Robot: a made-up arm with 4 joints. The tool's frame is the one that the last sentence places.
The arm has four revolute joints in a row. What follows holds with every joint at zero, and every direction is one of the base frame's.
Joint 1 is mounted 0.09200 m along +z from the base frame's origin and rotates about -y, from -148.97 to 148.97 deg.
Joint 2 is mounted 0.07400 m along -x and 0.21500 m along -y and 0.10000 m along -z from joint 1 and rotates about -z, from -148.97 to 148.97 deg.
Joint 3 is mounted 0.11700 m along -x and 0.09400 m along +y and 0.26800 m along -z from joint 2 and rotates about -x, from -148.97 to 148.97 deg.
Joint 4 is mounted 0.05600 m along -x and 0.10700 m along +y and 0.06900 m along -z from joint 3 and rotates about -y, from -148.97 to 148.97 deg.
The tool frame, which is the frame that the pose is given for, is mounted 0.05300 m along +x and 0.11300 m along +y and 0.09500 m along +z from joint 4; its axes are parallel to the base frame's.
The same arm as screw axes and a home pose.
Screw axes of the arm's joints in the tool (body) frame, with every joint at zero. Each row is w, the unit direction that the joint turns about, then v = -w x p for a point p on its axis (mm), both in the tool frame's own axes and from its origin. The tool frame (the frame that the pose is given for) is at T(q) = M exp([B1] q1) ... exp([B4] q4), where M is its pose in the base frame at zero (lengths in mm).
B1: w 0 -1 0 v 342 0 -194
B2: w 0 0 -1 v 314 120 0
B3: w -1 0 0 v 0 26 -220
B4: w 0 -1 0 v -95 0 53
M =
1 0 0 -194
0 1 0 99
0 0 1 -250
0 0 0 1
Joint limits (deg, base to tool): -148.97..148.97 -148.97..148.97 -148.97..148.97 -148.97..148.97

